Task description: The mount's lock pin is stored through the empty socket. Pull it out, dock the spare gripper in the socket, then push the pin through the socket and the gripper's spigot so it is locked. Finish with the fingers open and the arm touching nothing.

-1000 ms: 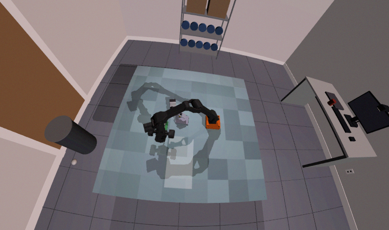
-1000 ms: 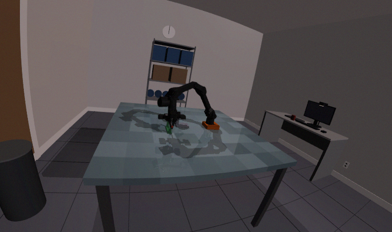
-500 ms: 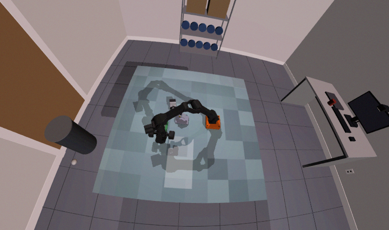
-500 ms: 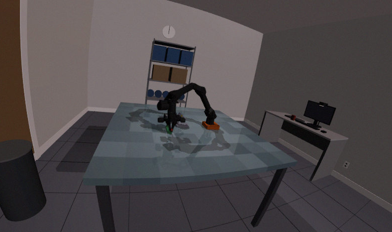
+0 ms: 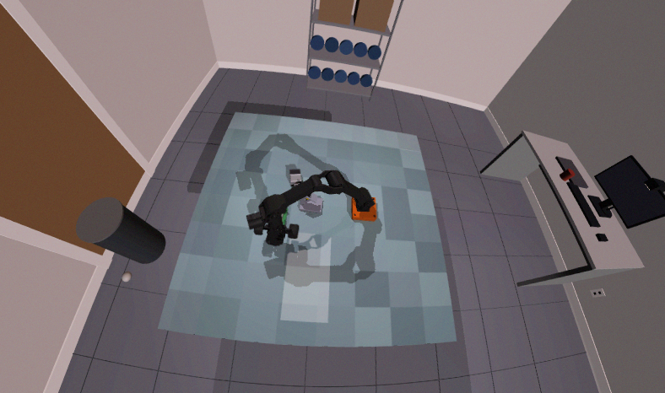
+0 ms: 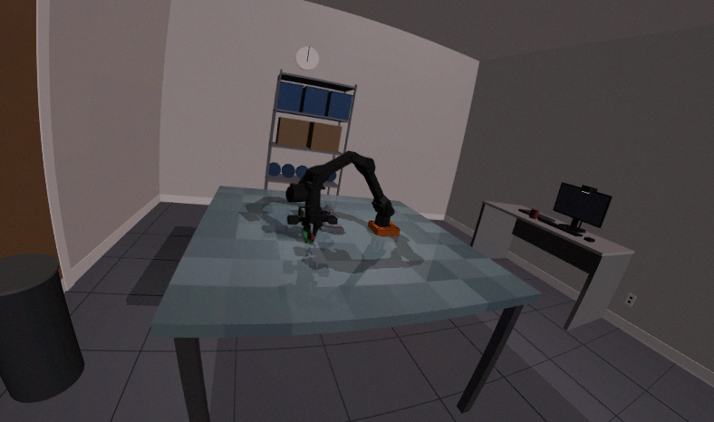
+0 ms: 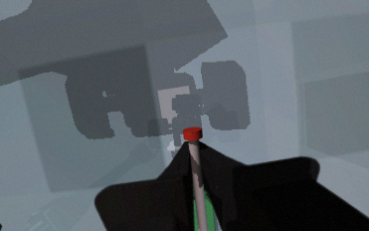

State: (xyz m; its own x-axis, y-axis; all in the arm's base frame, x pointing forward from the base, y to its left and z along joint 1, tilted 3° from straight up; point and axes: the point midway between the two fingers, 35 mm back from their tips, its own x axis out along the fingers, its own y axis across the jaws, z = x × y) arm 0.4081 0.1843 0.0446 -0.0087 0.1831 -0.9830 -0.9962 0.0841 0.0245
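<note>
The green bracket is 100 mm to the right of my gripper tip and 10 mm behind it. Round my gripper tip: grey mount: 200 mm to the right, 130 mm behind, 30 mm above; spare gripper: 330 mm to the right, 60 mm behind.
</note>
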